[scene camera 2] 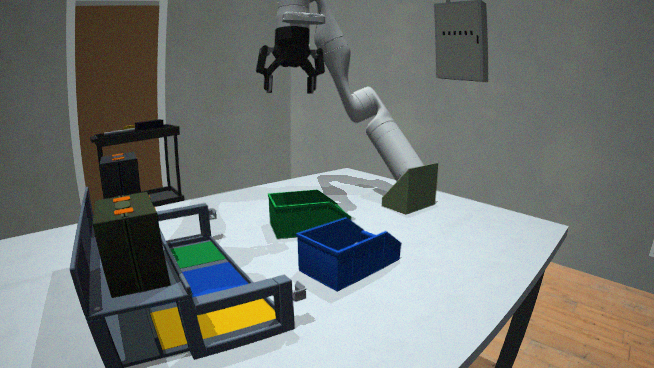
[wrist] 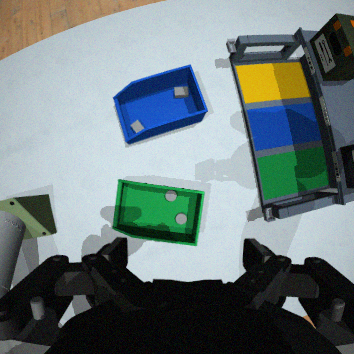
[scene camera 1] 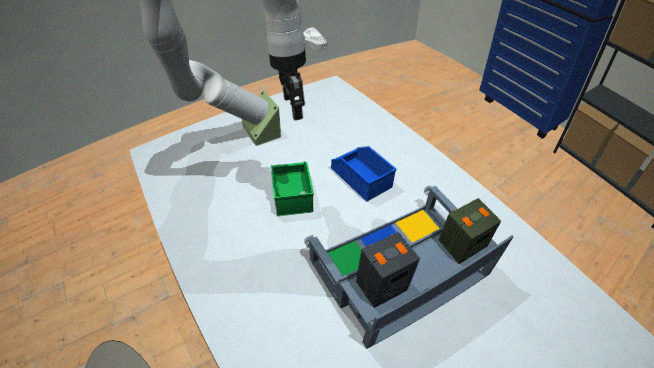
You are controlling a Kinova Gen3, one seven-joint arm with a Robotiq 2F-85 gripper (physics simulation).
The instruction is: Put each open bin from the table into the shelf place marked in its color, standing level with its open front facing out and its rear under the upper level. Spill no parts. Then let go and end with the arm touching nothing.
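Frame: origin at the arm's base, x ahead, y left, z up, level; metres.
Seen in the pictures: gripper, fingertip midpoint: [scene camera 2: 290,93] [wrist: 185,251] [scene camera 1: 293,108]; arm's base at its link origin: [scene camera 2: 413,178] [wrist: 4,222] [scene camera 1: 258,111].
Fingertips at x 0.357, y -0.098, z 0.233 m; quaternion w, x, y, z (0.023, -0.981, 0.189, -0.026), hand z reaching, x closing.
Note:
Offsets run from my fingertips to a thing's middle. "pt": to the spot under its first point.
The green bin {dz -0.272, dx -0.043, dy +0.010 m} [scene camera 1: 294,204] [scene camera 2: 295,217] [wrist: 145,205] stands upright on the table with two round grey parts inside. The blue bin {dz -0.272, dx +0.037, dy +0.207 m} [scene camera 1: 367,182] [scene camera 2: 320,262] [wrist: 157,107] stands upright beside it with two grey blocks. Their lowered open fronts face away from the grey shelf [scene camera 1: 450,282] [scene camera 2: 285,305]. The shelf's lower level has green {pt dz -0.303, dx +0.225, dy -0.020 m} [scene camera 1: 345,257] [scene camera 2: 197,253] [wrist: 280,177], blue {pt dz -0.303, dx +0.230, dy +0.089 m} [scene camera 1: 378,236] [scene camera 2: 215,277] [wrist: 280,125] and yellow {pt dz -0.303, dx +0.272, dy +0.197 m} [scene camera 1: 417,225] [scene camera 2: 240,317] [wrist: 265,82] places, with no bin on them. My gripper [scene camera 1: 297,116] [scene camera 2: 290,90] [wrist: 185,251] is open and empty, high above the table, on the robot base's side of the bins.
A dark grey case {dz -0.147, dx +0.373, dy -0.056 m} [scene camera 1: 387,270] and an olive case {dz -0.159, dx +0.421, dy +0.170 m} [scene camera 1: 470,230] [scene camera 2: 130,245] [wrist: 332,50] stand on the shelf's upper level. The shelf's end frames rise beside the outer places. The green robot mount [scene camera 1: 267,127] [scene camera 2: 417,190] [wrist: 42,217] stands behind the bins.

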